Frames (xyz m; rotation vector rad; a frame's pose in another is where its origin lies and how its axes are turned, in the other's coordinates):
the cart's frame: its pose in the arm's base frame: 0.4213 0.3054 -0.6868 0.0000 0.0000 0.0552
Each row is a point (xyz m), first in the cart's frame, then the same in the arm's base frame.
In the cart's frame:
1: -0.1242 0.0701 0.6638
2: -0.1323 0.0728 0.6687
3: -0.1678 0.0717 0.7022
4: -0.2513 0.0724 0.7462
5: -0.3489 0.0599 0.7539
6: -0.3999 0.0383 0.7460
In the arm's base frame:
1: 0.2934 0.3685 -0.0230
2: 0.2852 0.3708 -0.0181
3: 0.2498 0.3677 0.0154
4: 0.1664 0.3638 0.0594
5: 0.0696 0.3460 0.0671
6: 0.0199 0.3216 0.0592

